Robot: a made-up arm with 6 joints. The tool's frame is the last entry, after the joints. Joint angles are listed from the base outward.
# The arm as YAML. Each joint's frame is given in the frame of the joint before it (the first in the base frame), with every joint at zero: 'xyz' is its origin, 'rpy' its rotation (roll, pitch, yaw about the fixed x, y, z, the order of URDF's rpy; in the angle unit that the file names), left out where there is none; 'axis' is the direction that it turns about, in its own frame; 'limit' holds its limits. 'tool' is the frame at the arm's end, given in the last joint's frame.
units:
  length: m
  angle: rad
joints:
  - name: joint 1
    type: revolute
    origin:
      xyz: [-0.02, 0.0, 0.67]
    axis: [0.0, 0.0, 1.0]
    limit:
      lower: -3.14
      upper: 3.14
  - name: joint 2
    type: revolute
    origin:
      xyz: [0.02, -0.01, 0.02]
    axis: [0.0, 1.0, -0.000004]
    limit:
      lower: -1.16
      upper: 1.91
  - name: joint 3
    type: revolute
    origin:
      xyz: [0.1, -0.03, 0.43]
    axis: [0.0, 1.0, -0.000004]
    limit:
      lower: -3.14
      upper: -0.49
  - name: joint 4
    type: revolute
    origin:
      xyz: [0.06, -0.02, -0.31]
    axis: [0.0, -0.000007, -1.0]
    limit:
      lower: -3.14
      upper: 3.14
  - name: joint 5
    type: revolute
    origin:
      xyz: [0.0, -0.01, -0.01]
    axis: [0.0, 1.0, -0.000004]
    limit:
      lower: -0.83
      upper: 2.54
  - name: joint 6
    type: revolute
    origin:
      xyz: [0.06, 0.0, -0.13]
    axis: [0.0, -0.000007, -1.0]
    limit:
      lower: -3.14
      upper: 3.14
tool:
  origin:
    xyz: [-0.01, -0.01, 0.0]
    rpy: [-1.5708, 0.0, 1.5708]
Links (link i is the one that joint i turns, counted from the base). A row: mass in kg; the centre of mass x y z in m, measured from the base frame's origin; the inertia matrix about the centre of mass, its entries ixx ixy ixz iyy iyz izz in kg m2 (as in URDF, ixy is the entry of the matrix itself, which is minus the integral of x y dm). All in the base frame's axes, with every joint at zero. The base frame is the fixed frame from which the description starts. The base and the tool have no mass.
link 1: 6.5; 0.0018 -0.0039 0.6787; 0.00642 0 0 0.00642 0 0.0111
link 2: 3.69; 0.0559 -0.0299 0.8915; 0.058 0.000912 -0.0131 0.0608 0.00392 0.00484
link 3: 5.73; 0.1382 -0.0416 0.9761; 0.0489 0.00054 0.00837 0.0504 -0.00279 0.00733
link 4: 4.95; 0.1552 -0.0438 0.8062; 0.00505 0 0 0.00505 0 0.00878
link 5: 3.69; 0.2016 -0.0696 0.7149; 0.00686 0 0.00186 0.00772 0 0.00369
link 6: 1.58; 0.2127 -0.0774 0.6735; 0.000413 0 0 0.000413 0 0.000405
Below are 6 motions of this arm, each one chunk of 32 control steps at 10 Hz.
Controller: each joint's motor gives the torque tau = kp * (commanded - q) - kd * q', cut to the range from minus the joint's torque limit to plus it. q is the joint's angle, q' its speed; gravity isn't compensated. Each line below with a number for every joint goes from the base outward.
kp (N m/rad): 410 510 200 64 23 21
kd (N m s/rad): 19 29 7.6 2.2 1.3 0.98
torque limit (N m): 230 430 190 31 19 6.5
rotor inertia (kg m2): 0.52 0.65 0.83 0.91 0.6 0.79
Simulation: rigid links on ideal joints. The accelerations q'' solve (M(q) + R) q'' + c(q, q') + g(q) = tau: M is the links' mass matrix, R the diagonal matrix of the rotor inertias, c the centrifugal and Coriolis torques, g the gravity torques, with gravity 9.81 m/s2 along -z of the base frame. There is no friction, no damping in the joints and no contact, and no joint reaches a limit. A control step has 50 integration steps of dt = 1/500 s. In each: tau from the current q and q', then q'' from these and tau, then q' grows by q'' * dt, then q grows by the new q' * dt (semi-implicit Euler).
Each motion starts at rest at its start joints. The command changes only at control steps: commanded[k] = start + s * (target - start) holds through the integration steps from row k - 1 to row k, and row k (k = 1, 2, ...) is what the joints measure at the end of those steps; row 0 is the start. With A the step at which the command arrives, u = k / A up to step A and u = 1 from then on. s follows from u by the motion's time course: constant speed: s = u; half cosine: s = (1 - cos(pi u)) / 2; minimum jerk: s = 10 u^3 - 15 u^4 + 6 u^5; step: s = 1 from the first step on.
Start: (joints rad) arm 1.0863 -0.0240 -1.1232 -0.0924 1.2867 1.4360
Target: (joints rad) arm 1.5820 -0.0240 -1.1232 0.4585 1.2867 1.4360
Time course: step
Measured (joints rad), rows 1 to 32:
1: 1.3330 0.0079 -1.0610 0.0170 1.2941 1.4342
2: 1.6672 0.1201 -0.9896 0.3321 1.2707 1.4328
3: 1.7751 0.1895 -0.9275 0.6778 1.2350 1.4343
4: 1.6830 0.1671 -0.8903 0.8297 1.2293 1.4372
5: 1.5489 0.1140 -0.9207 0.7176 1.2351 1.4398
6: 1.5074 0.0753 -0.9736 0.4517 1.2359 1.4409
7: 1.5495 0.0640 -0.9921 0.2215 1.2444 1.4401
8: 1.5944 0.0769 -0.9729 0.1651 1.2646 1.4383
9: 1.6010 0.0970 -0.9390 0.2848 1.2880 1.4364
10: 1.5859 0.1077 -0.9152 0.4693 1.3064 1.4347
11: 1.5772 0.1050 -0.9183 0.5913 1.3115 1.4336
12: 1.5811 0.0963 -0.9430 0.5919 1.3000 1.4332
13: 1.5872 0.0892 -0.9654 0.4990 1.2788 1.4336
14: 1.5867 0.0871 -0.9672 0.3887 1.2589 1.4346
15: 1.5804 0.0901 -0.9518 0.3289 1.2491 1.4358
16: 1.5754 0.0953 -0.9349 0.3425 1.2527 1.4369
17: 1.5766 0.0985 -0.9292 0.4051 1.2667 1.4376
18: 1.5819 0.0981 -0.9361 0.4698 1.2829 1.4378
19: 1.5862 0.0951 -0.9482 0.4993 1.2934 1.4376
20: 1.5867 0.0919 -0.9557 0.4845 1.2945 1.4371
21: 1.5839 0.0906 -0.9540 0.4434 1.2877 1.4364
22: 1.5806 0.0919 -0.9465 0.4048 1.2779 1.4358
23: 1.5790 0.0944 -0.9397 0.3902 1.2700 1.4352
24: 1.5797 0.0961 -0.9384 0.4030 1.2669 1.4349
25: 1.5815 0.0961 -0.9420 0.4304 1.2684 1.4349
26: 1.5831 0.0947 -0.9469 0.4536 1.2726 1.4352
27: 1.5837 0.0933 -0.9495 0.4602 1.2769 1.4357
28: 1.5831 0.0927 -0.9487 0.4498 1.2798 1.4362
29: 1.5821 0.0931 -0.9457 0.4317 1.2809 1.4367
30: 1.5813 0.0941 -0.9431 0.4179 1.2804 1.4369
31: 1.5810 0.0947 -0.9425 0.4154 1.2789 1.4369
32: 1.5814 0.0947 -0.9437 0.4235 1.2770 1.4367

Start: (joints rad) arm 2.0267 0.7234 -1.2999 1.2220 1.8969 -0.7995
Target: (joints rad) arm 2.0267 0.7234 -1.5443 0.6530 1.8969 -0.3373
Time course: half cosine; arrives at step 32
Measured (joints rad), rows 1 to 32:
1: 2.0264 0.7833 -1.2818 1.2210 1.8843 -0.7997
2: 2.0270 0.8886 -1.2236 1.2121 1.8240 -0.8004
3: 2.0287 0.9559 -1.1596 1.1892 1.7116 -0.8011
4: 2.0292 0.9590 -1.1401 1.1562 1.5893 -0.8003
5: 2.0271 0.9260 -1.1820 1.1287 1.5115 -0.7960
6: 2.0238 0.8933 -1.2486 1.1216 1.5053 -0.7870
7: 2.0219 0.8748 -1.2859 1.1327 1.5632 -0.7727
8: 2.0231 0.8730 -1.2764 1.1428 1.6572 -0.7535
9: 2.0269 0.8864 -1.2467 1.1305 1.7507 -0.7309
10: 2.0305 0.9038 -1.2309 1.0900 1.8096 -0.7063
11: 2.0316 0.9119 -1.2415 1.0345 1.8170 -0.6817
12: 2.0298 0.9080 -1.2685 0.9856 1.7791 -0.6581
13: 2.0267 0.8989 -1.2946 0.9573 1.7186 -0.6361
14: 2.0243 0.8929 -1.3098 0.9478 1.6625 -0.6155
15: 2.0237 0.8937 -1.3152 0.9433 1.6309 -0.5958
16: 2.0247 0.8994 -1.3175 0.9288 1.6305 -0.5762
17: 2.0267 0.9053 -1.3227 0.8979 1.6554 -0.5560
18: 2.0282 0.9076 -1.3328 0.8553 1.6923 -0.5347
19: 2.0286 0.9060 -1.3465 0.8122 1.7271 -0.5121
20: 2.0278 0.9027 -1.3608 0.7785 1.7493 -0.4887
21: 2.0264 0.9003 -1.3729 0.7569 1.7549 -0.4651
22: 2.0255 0.9002 -1.3819 0.7434 1.7457 -0.4421
23: 2.0256 0.9021 -1.3885 0.7307 1.7280 -0.4209
24: 2.0264 0.9047 -1.3944 0.7137 1.7095 -0.4020
25: 2.0273 0.9066 -1.4006 0.6918 1.6969 -0.3859
26: 2.0275 0.9073 -1.4071 0.6687 1.6937 -0.3728
27: 2.0271 0.9070 -1.4133 0.6493 1.6998 -0.3624
28: 2.0263 0.9062 -1.4186 0.6365 1.7120 -0.3544
29: 2.0258 0.9056 -1.4224 0.6303 1.7252 -0.3482
30: 2.0258 0.9054 -1.4248 0.6282 1.7351 -0.3436
31: 2.0263 0.9056 -1.4259 0.6276 1.7388 -0.3405
32: 2.0270 0.9059 -1.4261 0.6270 1.7364 -0.3388

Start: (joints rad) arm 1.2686 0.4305 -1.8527 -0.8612 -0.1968 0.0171
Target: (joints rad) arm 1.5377 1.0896 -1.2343 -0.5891 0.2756 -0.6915
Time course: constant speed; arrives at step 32
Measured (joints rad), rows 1 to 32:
1: 1.2696 0.4712 -1.8077 -0.8598 -0.1998 0.0143
2: 1.2760 0.5731 -1.6982 -0.8575 -0.1838 0.0047
3: 1.2898 0.6994 -1.5755 -0.8566 -0.1147 -0.0134
4: 1.3078 0.7997 -1.4809 -0.8574 0.0114 -0.0392
5: 1.3226 0.8403 -1.4395 -0.8543 0.1570 -0.0708
6: 1.3281 0.8283 -1.4603 -0.8392 0.2651 -0.1052
7: 1.3266 0.7958 -1.5198 -0.8125 0.2941 -0.1397
8: 1.3253 0.7688 -1.5677 -0.7848 0.2389 -0.1717
9: 1.3302 0.7622 -1.5703 -0.7674 0.1301 -0.1993
10: 1.3430 0.7843 -1.5336 -0.7649 0.0178 -0.2217
11: 1.3613 0.8305 -1.4829 -0.7733 -0.0492 -0.2393
12: 1.3802 0.8827 -1.4383 -0.7837 -0.0429 -0.2535
13: 1.3942 0.9219 -1.4099 -0.7861 0.0318 -0.2667
14: 1.4002 0.9418 -1.3998 -0.7742 0.1411 -0.2812
15: 1.3995 0.9482 -1.4030 -0.7494 0.2404 -0.2989
16: 1.3972 0.9516 -1.4079 -0.7207 0.2962 -0.3208
17: 1.3991 0.9606 -1.4039 -0.6993 0.2977 -0.3466
18: 1.4081 0.9789 -1.3882 -0.6909 0.2574 -0.3750
19: 1.4232 1.0045 -1.3659 -0.6932 0.2015 -0.4043
20: 1.4402 1.0318 -1.3441 -0.6987 0.1577 -0.4325
21: 1.4546 1.0554 -1.3276 -0.6993 0.1435 -0.4584
22: 1.4636 1.0736 -1.3172 -0.6909 0.1615 -0.4814
23: 1.4680 1.0883 -1.3101 -0.6747 0.2017 -0.5016
24: 1.4706 1.1029 -1.3020 -0.6556 0.2477 -0.5200
25: 1.4748 1.1200 -1.2901 -0.6397 0.2844 -0.5378
26: 1.4825 1.1399 -1.2745 -0.6302 0.3035 -0.5563
27: 1.4930 1.1610 -1.2581 -0.6261 0.3046 -0.5762
28: 1.5045 1.1814 -1.2439 -0.6237 0.2935 -0.5981
29: 1.5150 1.1998 -1.2326 -0.6193 0.2791 -0.6219
30: 1.5238 1.2164 -1.2232 -0.6107 0.2695 -0.6469
31: 1.5313 1.2327 -1.2135 -0.5988 0.2697 -0.6725
32: 1.5387 1.2499 -1.2019 -0.5861 0.2803 -0.6977

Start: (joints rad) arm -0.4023 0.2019 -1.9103 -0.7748 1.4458 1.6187
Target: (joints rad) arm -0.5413 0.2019 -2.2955 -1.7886 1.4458 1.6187
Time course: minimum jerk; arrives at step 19
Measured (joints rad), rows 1 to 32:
1: -0.4052 0.2289 -1.8583 -0.7709 1.4582 1.6187
2: -0.4084 0.3025 -1.7539 -0.7592 1.4863 1.6189
3: -0.4077 0.3931 -1.6624 -0.7451 1.5086 1.6201
4: -0.4062 0.4555 -1.6183 -0.7433 1.5081 1.6225
5: -0.4086 0.4667 -1.6355 -0.7722 1.4848 1.6256
6: -0.4168 0.4389 -1.7072 -0.8441 1.4512 1.6285
7: -0.4302 0.3962 -1.8012 -0.9565 1.4219 1.6304
8: -0.4474 0.3559 -1.8803 -1.0913 1.4095 1.6304
9: -0.4670 0.3302 -1.9309 -1.2231 1.4218 1.6286
10: -0.4862 0.3254 -1.9604 -1.3323 1.4560 1.6253
11: -0.5016 0.3383 -1.9791 -1.4131 1.4984 1.6215
12: -0.5122 0.3587 -1.9929 -1.4735 1.5306 1.6185
13: -0.5193 0.3767 -2.0065 -1.5267 1.5392 1.6170
14: -0.5254 0.3866 -2.0239 -1.5828 1.5214 1.6174
15: -0.5315 0.3872 -2.0462 -1.6427 1.4848 1.6193
16: -0.5374 0.3800 -2.0704 -1.6985 1.4434 1.6222
17: -0.5417 0.3688 -2.0915 -1.7387 1.4118 1.6250
18: -0.5434 0.3578 -2.1058 -1.7550 1.3999 1.6269
19: -0.5429 0.3508 -2.1115 -1.7477 1.4097 1.6275
20: -0.5418 0.3500 -2.1098 -1.7263 1.4358 1.6268
21: -0.5412 0.3547 -2.1028 -1.7044 1.4677 1.6251
22: -0.5415 0.3626 -2.0933 -1.6922 1.4942 1.6229
23: -0.5420 0.3703 -2.0848 -1.6921 1.5069 1.6211
24: -0.5423 0.3753 -2.0801 -1.7002 1.5029 1.6199
25: -0.5419 0.3765 -2.0800 -1.7098 1.4851 1.6197
26: -0.5411 0.3742 -2.0837 -1.7161 1.4608 1.6205
27: -0.5404 0.3701 -2.0888 -1.7176 1.4389 1.6218
28: -0.5401 0.3659 -2.0933 -1.7160 1.4262 1.6233
29: -0.5403 0.3632 -2.0957 -1.7139 1.4260 1.6245
30: -0.5409 0.3625 -2.0958 -1.7128 1.4367 1.6252
31: -0.5415 0.3635 -2.0941 -1.7126 1.4533 1.6252
32: -0.5420 0.3654 -2.0918 -1.7124 1.4698 1.6247

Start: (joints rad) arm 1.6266 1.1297 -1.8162 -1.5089 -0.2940 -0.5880
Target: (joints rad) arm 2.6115 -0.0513 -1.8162 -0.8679 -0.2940 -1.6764
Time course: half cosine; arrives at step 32
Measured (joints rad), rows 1 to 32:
1: 1.6277 1.1854 -1.8097 -1.5064 -0.2869 -0.5883
2: 1.6330 1.2836 -1.7447 -1.5042 -0.2496 -0.5898
3: 1.6443 1.3594 -1.6413 -1.5094 -0.1761 -0.5943
4: 1.6597 1.3826 -1.5728 -1.5205 -0.0903 -0.6040
5: 1.6763 1.3499 -1.5822 -1.5241 -0.0277 -0.6210
6: 1.6955 1.2816 -1.6535 -1.5057 -0.0105 -0.6467
7: 1.7210 1.2001 -1.7252 -1.4636 -0.0398 -0.6811
8: 1.7548 1.1234 -1.7489 -1.4119 -0.1030 -0.7231
9: 1.7967 1.0691 -1.7268 -1.3705 -0.1790 -0.7708
10: 1.8444 1.0416 -1.6853 -1.3514 -0.2412 -0.8220
11: 1.8942 1.0259 -1.6445 -1.3520 -0.2659 -0.8745
12: 1.9425 1.0013 -1.6155 -1.3572 -0.2450 -0.9269
13: 1.9871 0.9564 -1.6045 -1.3487 -0.1903 -0.9785
14: 2.0285 0.8930 -1.6115 -1.3155 -0.1265 -1.0293
15: 2.0693 0.8194 -1.6270 -1.2608 -0.0785 -1.0799
16: 2.1128 0.7441 -1.6383 -1.1995 -0.0612 -1.1309
17: 2.1609 0.6736 -1.6383 -1.1492 -0.0762 -1.1828
18: 2.2134 0.6115 -1.6282 -1.1195 -0.1136 -1.2359
19: 2.2677 0.5568 -1.6137 -1.1082 -0.1573 -1.2898
20: 2.3202 0.5057 -1.6001 -1.1040 -0.1922 -1.3439
21: 2.3676 0.4540 -1.5909 -1.0942 -0.2087 -1.3972
22: 2.4084 0.4002 -1.5878 -1.0714 -0.2053 -1.4483
23: 2.4434 0.3450 -1.5900 -1.0364 -0.1871 -1.4959
24: 2.4746 0.2909 -1.5950 -0.9966 -0.1629 -1.5388
25: 2.5038 0.2405 -1.5999 -0.9613 -0.1420 -1.5762
26: 2.5318 0.1962 -1.6024 -0.9373 -0.1315 -1.6079
27: 2.5575 0.1594 -1.6022 -0.9255 -0.1339 -1.6340
28: 2.5793 0.1303 -1.6004 -0.9221 -0.1476 -1.6550
29: 2.5959 0.1081 -1.5982 -0.9213 -0.1671 -1.6714
30: 2.6072 0.0920 -1.5970 -0.9189 -0.1861 -1.6836
31: 2.6135 0.0812 -1.5974 -0.9137 -0.1991 -1.6915
32: 2.6152 0.0757 -1.5992 -0.9080 -0.2039 -1.6950

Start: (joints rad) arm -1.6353 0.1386 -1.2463 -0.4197 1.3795 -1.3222
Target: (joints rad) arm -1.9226 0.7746 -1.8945 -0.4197 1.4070 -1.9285
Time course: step
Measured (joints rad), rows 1 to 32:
1: -1.7583 0.5061 -1.6638 -0.3830 1.4635 -1.3631
2: -1.8895 0.9721 -2.1388 -0.3595 1.4722 -1.4872
3: -1.9798 1.1043 -1.8899 -0.3859 1.3239 -1.6919
4: -2.0293 1.1261 -1.5078 -0.4311 1.1757 -1.9320
5: -2.0220 1.1285 -1.4114 -0.4506 1.1599 -2.1444
6: -1.9738 1.0910 -1.5850 -0.4343 1.2575 -2.2844
7: -1.9193 1.0206 -1.8173 -0.4059 1.3586 -2.3428
8: -1.8775 0.9225 -1.9056 -0.3873 1.4011 -2.3192
9: -1.8615 0.8559 -1.8666 -0.3831 1.4018 -2.2150
10: -1.8757 0.8711 -1.8004 -0.3894 1.3906 -2.0539
11: -1.9082 0.9442 -1.7429 -0.4006 1.3762 -1.8817
12: -1.9404 1.0159 -1.6926 -0.4105 1.3589 -1.7420
13: -1.9582 1.0475 -1.6605 -0.4139 1.3455 -1.6654
14: -1.9567 1.0375 -1.6677 -0.4100 1.3435 -1.6634
15: -1.9406 1.0056 -1.7119 -0.4030 1.3508 -1.7277
16: -1.9201 0.9707 -1.7607 -0.3986 1.3585 -1.8347
17: -1.9047 0.9461 -1.7824 -0.3985 1.3614 -1.9530
18: -1.9000 0.9406 -1.7732 -0.4009 1.3615 -2.0523
19: -1.9061 0.9550 -1.7486 -0.4029 1.3620 -2.1106
20: -1.9184 0.9786 -1.7239 -0.4033 1.3640 -2.1183
21: -1.9302 0.9970 -1.7084 -0.4026 1.3669 -2.0794
22: -1.9362 1.0021 -1.7066 -0.4019 1.3696 -2.0090
23: -1.9349 0.9951 -1.7173 -0.4021 1.3707 -1.9280
24: -1.9284 0.9825 -1.7333 -0.4033 1.3693 -1.8574
25: -1.9206 0.9711 -1.7455 -0.4044 1.3654 -1.8134
26: -1.9153 0.9658 -1.7484 -0.4043 1.3607 -1.8037
27: -1.9144 0.9677 -1.7429 -0.4030 1.3575 -1.8266
28: -1.9173 0.9746 -1.7339 -0.4011 1.3573 -1.8727
29: -1.9220 0.9821 -1.7262 -0.3999 1.3601 -1.9281
30: -1.9260 0.9864 -1.7228 -0.4002 1.3645 -1.9780
31: -1.9276 0.9862 -1.7245 -0.4018 1.3686 -2.0109
32: -1.9267 0.9827 -1.7294 -0.4038 1.3708 -2.0206

